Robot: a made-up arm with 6 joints.
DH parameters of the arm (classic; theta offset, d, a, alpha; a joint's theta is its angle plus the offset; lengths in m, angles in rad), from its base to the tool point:
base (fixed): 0 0.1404 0 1.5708
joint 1: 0 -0.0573 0.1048 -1.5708
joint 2: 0 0.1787 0.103 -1.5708
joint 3: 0 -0.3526 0.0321 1.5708
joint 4: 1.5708 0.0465 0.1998 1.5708
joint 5: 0 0.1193 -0.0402 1.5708
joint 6: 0.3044 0 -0.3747 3.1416
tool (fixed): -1.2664 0.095 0 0
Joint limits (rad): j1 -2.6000..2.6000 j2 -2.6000..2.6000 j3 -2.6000..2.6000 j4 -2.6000..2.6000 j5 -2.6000..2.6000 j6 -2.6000..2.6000
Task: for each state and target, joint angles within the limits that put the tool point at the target. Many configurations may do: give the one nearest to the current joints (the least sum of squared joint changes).
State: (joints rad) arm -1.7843 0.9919 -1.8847 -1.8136 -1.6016 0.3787
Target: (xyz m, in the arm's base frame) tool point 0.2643 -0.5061 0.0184
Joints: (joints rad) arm -1.7069 0.8070 -2.0730 -1.8590 -1.5882 0.2114
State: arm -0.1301 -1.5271 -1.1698 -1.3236 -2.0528 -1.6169
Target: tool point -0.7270 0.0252 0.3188
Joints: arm -0.0482 -1.8153 -1.0347 -1.8624 -2.4479 -2.4500
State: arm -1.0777 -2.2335 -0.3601 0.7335 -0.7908 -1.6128
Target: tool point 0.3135 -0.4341 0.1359
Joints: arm -1.3558 -1.7889 0.0532 0.4423 -0.8437 -1.8496
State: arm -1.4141 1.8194 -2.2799 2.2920 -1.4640 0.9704
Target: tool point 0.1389 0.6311 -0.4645
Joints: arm -1.4392 2.3860 -2.3652 2.3993 -1.9816 0.9752
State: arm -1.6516 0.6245 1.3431 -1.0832 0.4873 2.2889
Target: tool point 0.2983 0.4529 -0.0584
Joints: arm -1.1379 1.1367 0.9173 -0.7267 0.6064 2.2177
